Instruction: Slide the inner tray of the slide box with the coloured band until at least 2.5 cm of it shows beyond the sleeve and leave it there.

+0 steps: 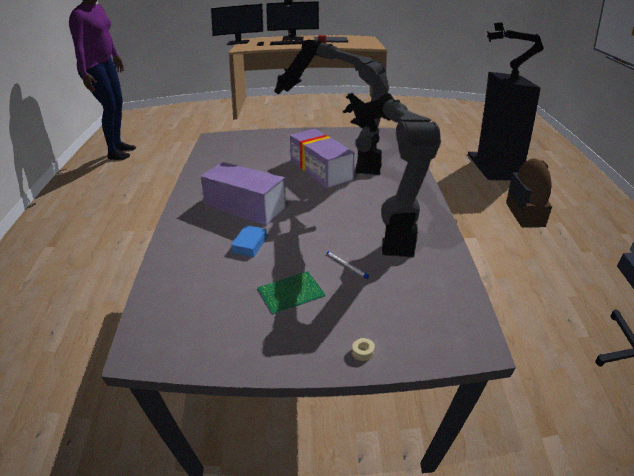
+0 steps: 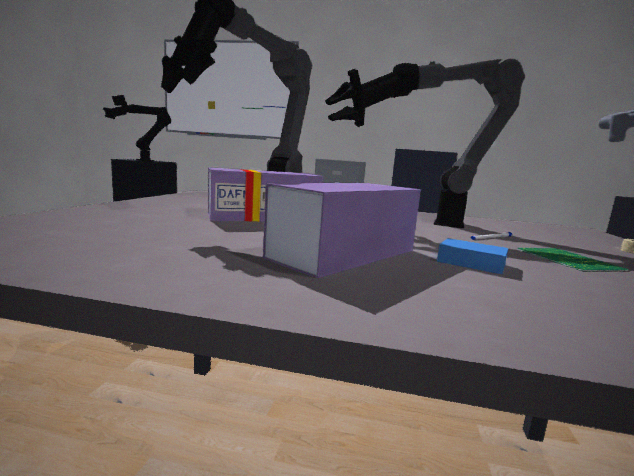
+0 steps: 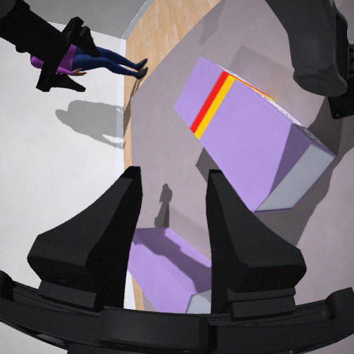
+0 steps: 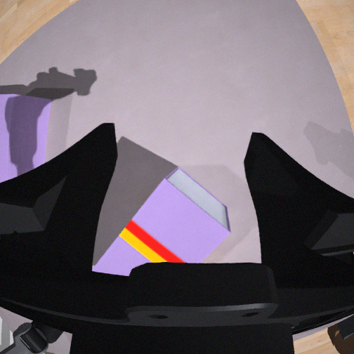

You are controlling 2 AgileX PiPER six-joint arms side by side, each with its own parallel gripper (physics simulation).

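The purple slide box with the red and yellow band (image 1: 314,158) (image 2: 230,180) (image 3: 245,135) (image 4: 175,220) lies on the table (image 1: 220,348). Its light grey tray end (image 1: 340,169) (image 3: 295,180) looks about flush with the sleeve, and the opposite grey end (image 4: 200,195) shows inside a thin purple rim. My left gripper (image 1: 349,105) (image 2: 327,109) (image 3: 174,182) is partly open and empty, high above the table and apart from both boxes. My right gripper (image 1: 279,86) (image 2: 178,86) (image 4: 182,142) is open and empty, high above the banded box's far side.
A plain purple box (image 1: 230,192) (image 2: 366,225) (image 3: 165,275) (image 4: 43,125) lies near the banded one. A blue block (image 1: 249,240) (image 2: 471,256), a pen (image 1: 347,264), a green sheet (image 1: 309,292) and a tape ring (image 1: 363,357) lie farther forward. A person (image 1: 94,40) stands beyond the table.
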